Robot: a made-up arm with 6 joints.
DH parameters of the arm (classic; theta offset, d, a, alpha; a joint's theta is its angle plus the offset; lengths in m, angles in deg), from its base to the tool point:
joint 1: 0 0.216 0 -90
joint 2: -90 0 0.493 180
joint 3: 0 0 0 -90
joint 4: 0 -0.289 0 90
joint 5: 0 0.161 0 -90
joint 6: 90 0 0 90
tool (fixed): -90 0 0 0
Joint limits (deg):
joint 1: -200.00..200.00
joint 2: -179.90..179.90
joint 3: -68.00..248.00
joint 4: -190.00..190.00
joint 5: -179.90..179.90
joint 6: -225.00..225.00
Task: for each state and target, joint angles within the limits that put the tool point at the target. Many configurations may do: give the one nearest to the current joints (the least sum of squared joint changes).
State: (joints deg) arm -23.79 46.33 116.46 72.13 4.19 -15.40
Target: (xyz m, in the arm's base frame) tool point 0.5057 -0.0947 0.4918
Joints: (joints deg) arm -7.16 96.14 153.40 78.92 4.19 -15.40
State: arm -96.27 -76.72 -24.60 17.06 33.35 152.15
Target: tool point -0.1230 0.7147 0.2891
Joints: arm -90.56 -104.06 18.40 36.14 33.35 152.15
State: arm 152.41 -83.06 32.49 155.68 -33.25 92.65
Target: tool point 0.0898 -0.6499 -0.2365
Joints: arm 109.96 -131.89 56.12 148.58 -33.25 92.65
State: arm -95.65 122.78 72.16 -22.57 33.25 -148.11
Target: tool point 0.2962 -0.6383 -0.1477
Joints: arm -52.94 110.60 82.79 -22.88 33.25 -148.11
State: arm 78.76 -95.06 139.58 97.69 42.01 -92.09
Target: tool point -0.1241 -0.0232 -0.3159
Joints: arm 51.25 -134.04 164.18 120.73 42.01 -92.09
